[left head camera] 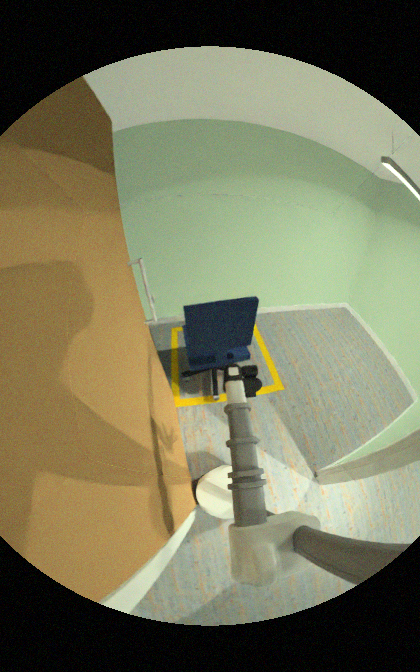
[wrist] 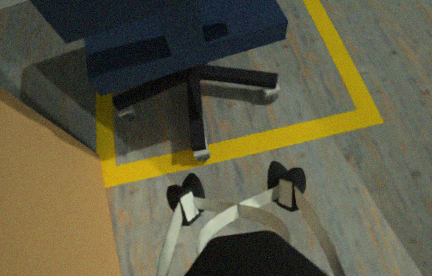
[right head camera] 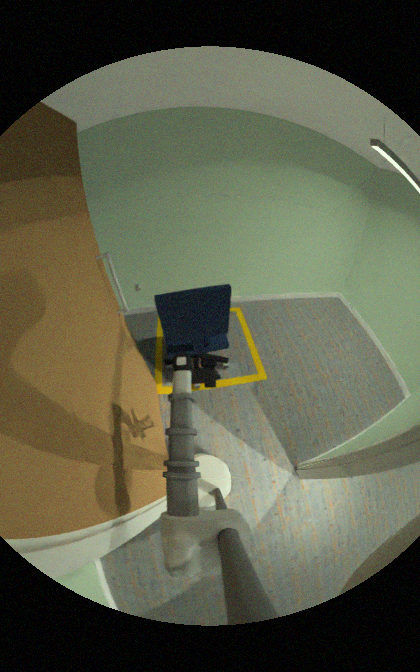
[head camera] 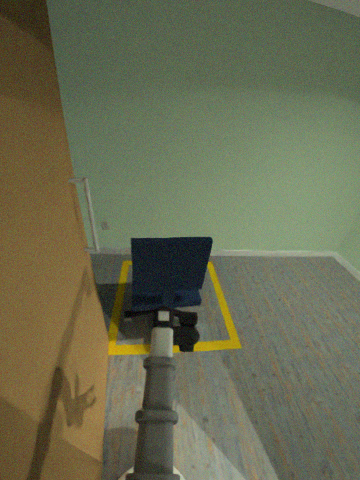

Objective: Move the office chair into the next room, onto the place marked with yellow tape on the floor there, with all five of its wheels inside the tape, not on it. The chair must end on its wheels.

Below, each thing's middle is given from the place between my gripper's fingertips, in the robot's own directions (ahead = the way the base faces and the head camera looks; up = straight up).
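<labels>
There's the chair seat [head camera: 168, 272], and from my hand it's 100 mm to the left, 600 mm ahead and 10 mm below.
</labels>
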